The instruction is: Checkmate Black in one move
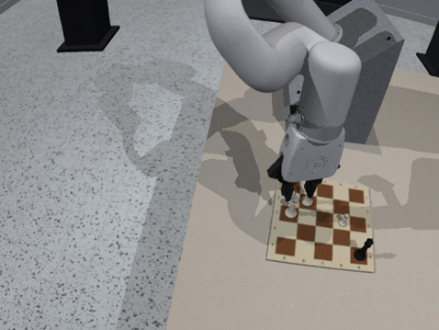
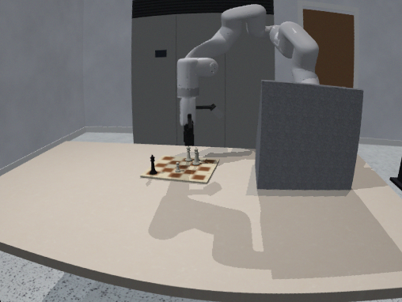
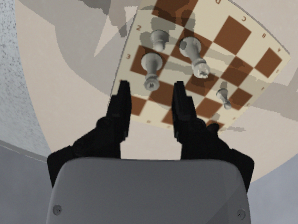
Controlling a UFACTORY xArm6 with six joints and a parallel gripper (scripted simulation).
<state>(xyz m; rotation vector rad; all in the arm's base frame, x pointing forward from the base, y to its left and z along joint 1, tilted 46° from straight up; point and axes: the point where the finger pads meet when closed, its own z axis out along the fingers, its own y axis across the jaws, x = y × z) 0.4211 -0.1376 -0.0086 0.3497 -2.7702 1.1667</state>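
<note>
Right now my hand is 3 cm past the tall white piece, 4 cm to the right of it and 5 cm above it. From my hand the other things lie so: chessboard (1 cm ahead, 7 cm to the left, 8 cm below); black king (9 cm ahead, 14 cm to the left, 5 cm below).
</note>
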